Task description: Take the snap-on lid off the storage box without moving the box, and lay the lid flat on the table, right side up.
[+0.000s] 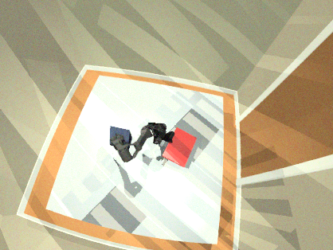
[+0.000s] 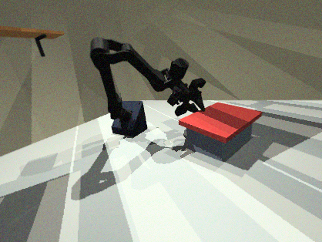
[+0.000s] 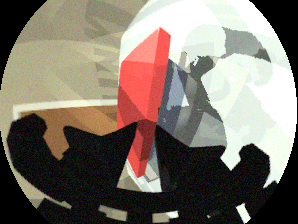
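Right now my gripper tip is 7 cm short of the red lid and 2 cm to the left of it. Also, from my gripper tip: storage box: 7 cm ahead, 6 cm below, 2 cm to the right.
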